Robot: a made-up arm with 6 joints. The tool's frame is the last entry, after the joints. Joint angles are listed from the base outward. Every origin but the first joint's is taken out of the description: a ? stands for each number. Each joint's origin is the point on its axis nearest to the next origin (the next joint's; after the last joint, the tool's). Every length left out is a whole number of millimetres.
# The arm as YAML. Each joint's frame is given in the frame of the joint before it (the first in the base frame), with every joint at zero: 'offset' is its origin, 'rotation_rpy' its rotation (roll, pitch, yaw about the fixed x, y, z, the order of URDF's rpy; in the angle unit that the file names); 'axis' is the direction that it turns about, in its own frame. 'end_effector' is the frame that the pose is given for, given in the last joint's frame.
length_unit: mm
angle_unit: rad
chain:
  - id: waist
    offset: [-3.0, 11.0, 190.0]
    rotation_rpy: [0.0, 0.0, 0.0]
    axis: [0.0, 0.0, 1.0]
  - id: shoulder
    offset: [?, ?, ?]
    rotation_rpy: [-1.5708, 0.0, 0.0]
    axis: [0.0, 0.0, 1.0]
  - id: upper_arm
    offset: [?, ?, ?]
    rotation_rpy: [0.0, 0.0, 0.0]
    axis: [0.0, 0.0, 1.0]
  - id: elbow
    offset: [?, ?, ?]
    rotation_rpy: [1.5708, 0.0, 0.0]
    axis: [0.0, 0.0, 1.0]
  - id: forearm
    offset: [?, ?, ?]
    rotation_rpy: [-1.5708, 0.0, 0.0]
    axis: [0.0, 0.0, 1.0]
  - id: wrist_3
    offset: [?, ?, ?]
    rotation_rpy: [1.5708, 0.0, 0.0]
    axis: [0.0, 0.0, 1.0]
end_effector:
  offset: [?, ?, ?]
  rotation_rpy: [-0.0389, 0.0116, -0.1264]
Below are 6 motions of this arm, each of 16 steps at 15 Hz.
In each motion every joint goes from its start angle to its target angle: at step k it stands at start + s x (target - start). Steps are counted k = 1, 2, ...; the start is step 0. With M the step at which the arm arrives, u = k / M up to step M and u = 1 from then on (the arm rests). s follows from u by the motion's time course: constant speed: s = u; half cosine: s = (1 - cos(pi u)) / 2; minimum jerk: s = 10 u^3 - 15 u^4 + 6 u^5.
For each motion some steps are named. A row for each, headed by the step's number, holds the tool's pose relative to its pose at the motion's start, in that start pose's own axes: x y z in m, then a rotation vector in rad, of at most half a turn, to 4 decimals.
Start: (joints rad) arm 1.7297 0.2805 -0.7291 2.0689 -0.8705 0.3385
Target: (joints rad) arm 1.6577 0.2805 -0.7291 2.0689 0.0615 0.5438
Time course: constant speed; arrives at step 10
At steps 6, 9, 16:
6: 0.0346 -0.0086 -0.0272 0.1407 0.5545 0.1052
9: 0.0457 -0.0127 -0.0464 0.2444 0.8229 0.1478
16: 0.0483 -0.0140 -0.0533 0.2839 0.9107 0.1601

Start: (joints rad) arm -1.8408 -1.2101 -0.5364 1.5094 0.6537 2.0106
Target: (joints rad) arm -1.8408 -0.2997 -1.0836 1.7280 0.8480 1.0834
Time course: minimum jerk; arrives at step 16
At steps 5, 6, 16:
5: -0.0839 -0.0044 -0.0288 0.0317 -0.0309 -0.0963
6: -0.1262 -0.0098 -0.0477 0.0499 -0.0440 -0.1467
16: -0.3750 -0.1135 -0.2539 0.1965 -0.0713 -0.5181

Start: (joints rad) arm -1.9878 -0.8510 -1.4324 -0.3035 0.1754 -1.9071
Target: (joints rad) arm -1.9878 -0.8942 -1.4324 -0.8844 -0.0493 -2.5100
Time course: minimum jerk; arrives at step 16
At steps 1, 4, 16:
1: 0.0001 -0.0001 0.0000 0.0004 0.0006 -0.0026
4: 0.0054 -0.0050 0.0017 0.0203 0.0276 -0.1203
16: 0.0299 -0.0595 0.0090 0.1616 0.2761 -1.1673

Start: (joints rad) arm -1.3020 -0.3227 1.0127 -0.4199 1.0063 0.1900
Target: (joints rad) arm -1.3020 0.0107 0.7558 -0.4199 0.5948 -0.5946
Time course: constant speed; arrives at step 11
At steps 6, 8, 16:
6: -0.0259 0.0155 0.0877 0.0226 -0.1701 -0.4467
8: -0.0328 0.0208 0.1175 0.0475 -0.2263 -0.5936
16: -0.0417 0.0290 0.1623 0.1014 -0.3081 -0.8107

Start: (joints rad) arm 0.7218 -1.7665 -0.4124 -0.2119 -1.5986 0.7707
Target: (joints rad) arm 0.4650 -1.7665 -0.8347 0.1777 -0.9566 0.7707
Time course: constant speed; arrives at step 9
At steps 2, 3, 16:
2: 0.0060 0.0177 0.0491 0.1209 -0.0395 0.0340
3: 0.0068 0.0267 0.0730 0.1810 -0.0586 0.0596
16: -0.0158 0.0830 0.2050 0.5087 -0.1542 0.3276

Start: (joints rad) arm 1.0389 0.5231 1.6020 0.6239 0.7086 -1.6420
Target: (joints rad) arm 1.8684 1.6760 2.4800 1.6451 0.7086 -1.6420
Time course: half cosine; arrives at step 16
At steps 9, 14, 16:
9: 0.0729 0.4283 0.2868 -0.9737 0.3816 0.5749
14: 0.2008 0.6290 0.2037 -1.0529 1.1084 0.8686
16: 0.2141 0.6407 0.1881 -1.0280 1.1950 0.8883

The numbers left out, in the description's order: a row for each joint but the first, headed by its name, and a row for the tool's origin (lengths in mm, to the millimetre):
shoulder: -16.0 54.0 0.0
upper_arm: 8.0 -421.0 0.0
elbow: -28.0 -370.0 0.0
forearm: -21.0 11.0 0.0
wrist_3: 15.0 -75.0 0.0
tool: 20.0 23.0 0.0

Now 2 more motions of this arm.
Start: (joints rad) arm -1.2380 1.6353 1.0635 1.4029 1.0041 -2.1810
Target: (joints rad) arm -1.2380 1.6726 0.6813 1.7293 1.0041 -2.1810
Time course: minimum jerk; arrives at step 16
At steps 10, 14, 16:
10: -0.0746 -0.0696 -0.0170 0.2338 -0.2349 -0.0913
14: -0.1040 -0.0889 -0.0273 0.3064 -0.3280 -0.1261
16: -0.1059 -0.0900 -0.0280 0.3106 -0.3339 -0.1283

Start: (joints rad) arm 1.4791 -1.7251 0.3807 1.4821 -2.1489 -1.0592
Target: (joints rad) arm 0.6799 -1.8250 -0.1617 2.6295 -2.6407 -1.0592
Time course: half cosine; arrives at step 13
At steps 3, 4, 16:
3: -0.0419 -0.0343 -0.0616 0.0233 0.1525 0.0020
4: -0.0722 -0.0638 -0.1040 0.0313 0.2637 -0.0121
16: -0.3515 -0.4664 -0.3364 -0.2456 1.0503 -0.6440

